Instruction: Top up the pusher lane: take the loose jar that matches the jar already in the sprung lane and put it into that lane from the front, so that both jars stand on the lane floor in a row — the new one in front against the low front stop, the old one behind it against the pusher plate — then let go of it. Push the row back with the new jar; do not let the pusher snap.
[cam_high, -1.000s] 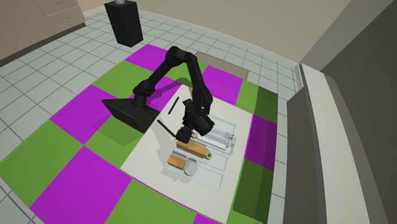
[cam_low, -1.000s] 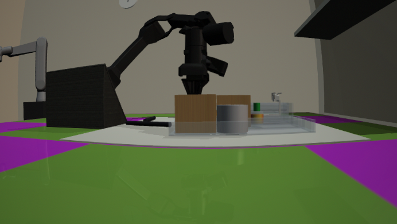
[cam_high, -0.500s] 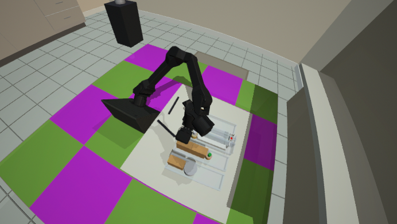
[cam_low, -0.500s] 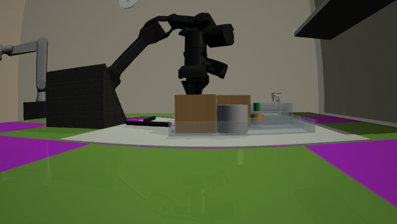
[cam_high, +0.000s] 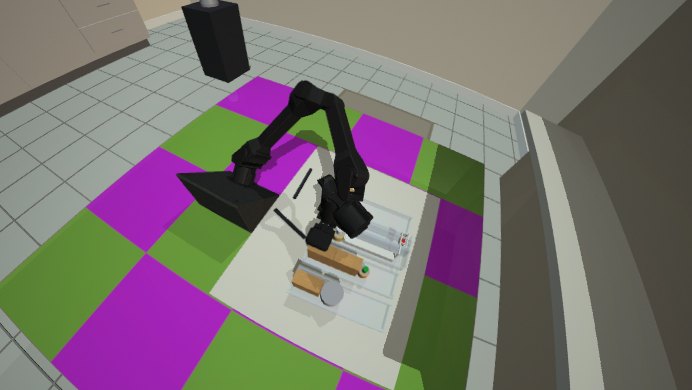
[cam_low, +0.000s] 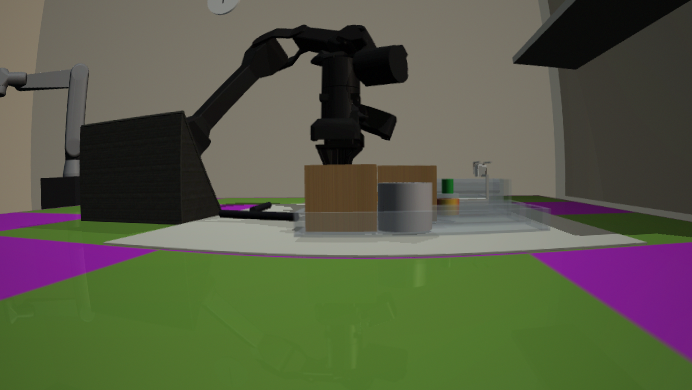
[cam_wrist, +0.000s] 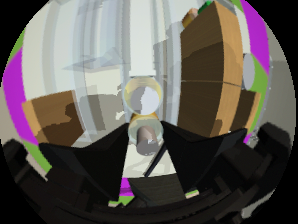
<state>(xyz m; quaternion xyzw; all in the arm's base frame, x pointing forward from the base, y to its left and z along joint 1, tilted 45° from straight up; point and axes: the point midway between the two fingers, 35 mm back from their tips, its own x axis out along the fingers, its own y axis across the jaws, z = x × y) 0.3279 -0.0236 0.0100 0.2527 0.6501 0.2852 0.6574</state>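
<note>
Now: the sprung lane 14 cm ahead of my gripper tip, 3 cm to the left of it and 1 cm below it. From my gripper tip the other things lie so: red mark: 22 cm ahead, 5 cm to the left, 4 cm above; then grey cylinder: 16 cm to the right, 9 cm ahead.
</note>
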